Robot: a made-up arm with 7 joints. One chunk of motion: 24 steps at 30 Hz.
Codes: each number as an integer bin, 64 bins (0 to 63) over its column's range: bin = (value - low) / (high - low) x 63, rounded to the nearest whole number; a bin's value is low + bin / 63 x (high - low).
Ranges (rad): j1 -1.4..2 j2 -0.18..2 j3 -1.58..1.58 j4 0..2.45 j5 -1.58..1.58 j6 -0.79..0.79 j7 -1.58..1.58
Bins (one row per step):
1: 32 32 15 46 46 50 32
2: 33 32 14 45 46 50 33
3: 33 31 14 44 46 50 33
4: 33 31 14 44 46 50 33
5: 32 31 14 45 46 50 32
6: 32 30 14 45 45 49 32
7: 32 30 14 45 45 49 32
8: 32 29 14 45 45 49 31
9: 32 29 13 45 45 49 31
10: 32 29 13 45 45 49 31
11: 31 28 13 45 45 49 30
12: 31 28 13 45 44 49 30
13: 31 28 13 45 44 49 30
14: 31 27 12 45 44 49 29
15: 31 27 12 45 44 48 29
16: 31 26 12 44 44 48 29
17: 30 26 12 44 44 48 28
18: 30 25 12 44 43 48 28
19: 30 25 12 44 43 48 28
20: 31 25 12 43 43 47 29
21: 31 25 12 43 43 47 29
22: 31 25 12 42 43 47 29
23: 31 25 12 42 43 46 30
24: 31 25 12 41 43 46 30
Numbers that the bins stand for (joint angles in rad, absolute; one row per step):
1: 0.3270 0.9273 -0.8276 1.7889 0.7273 0.4640 0.0251
2: 0.3810 0.9273 -0.8778 1.7500 0.7273 0.4640 0.0752
3: 0.3810 0.8927 -0.8778 1.7111 0.7273 0.4640 0.0752
4: 0.3810 0.8927 -0.8778 1.7111 0.7273 0.4640 0.0752
5: 0.3270 0.8927 -0.8778 1.7500 0.7273 0.4640 0.0251
6: 0.3270 0.8581 -0.8778 1.7500 0.6771 0.4389 0.0251
7: 0.3270 0.8581 -0.8778 1.7500 0.6771 0.4389 0.0251
8: 0.3270 0.8235 -0.8778 1.7500 0.6771 0.4389 -0.0251
9: 0.3270 0.8235 -0.9279 1.7500 0.6771 0.4389 -0.0251
10: 0.3270 0.8235 -0.9279 1.7500 0.6771 0.4389 -0.0251
11: 0.2730 0.7889 -0.9279 1.7500 0.6771 0.4389 -0.0752
12: 0.2730 0.7889 -0.9279 1.7500 0.6270 0.4389 -0.0752
13: 0.2730 0.7889 -0.9279 1.7500 0.6270 0.4389 -0.0752
14: 0.2730 0.7543 -0.9781 1.7500 0.6270 0.4389 -0.1254
15: 0.2730 0.7543 -0.9781 1.7500 0.6270 0.4138 -0.1254
16: 0.2730 0.7197 -0.9781 1.7111 0.6270 0.4138 -0.1254
17: 0.2190 0.7197 -0.9781 1.7111 0.6270 0.4138 -0.1756
18: 0.2190 0.6851 -0.9781 1.7111 0.5768 0.4138 -0.1756
19: 0.2190 0.6851 -0.9781 1.7111 0.5768 0.4138 -0.1756
20: 0.2730 0.6851 -0.9781 1.6722 0.5768 0.3887 -0.1254
21: 0.2730 0.6851 -0.9781 1.6722 0.5768 0.3887 -0.1254
22: 0.2730 0.6851 -0.9781 1.6333 0.5768 0.3887 -0.1254
23: 0.2730 0.6851 -0.9781 1.6333 0.5768 0.3637 -0.0752
24: 0.2730 0.6851 -0.9781 1.5944 0.5768 0.3637 -0.0752

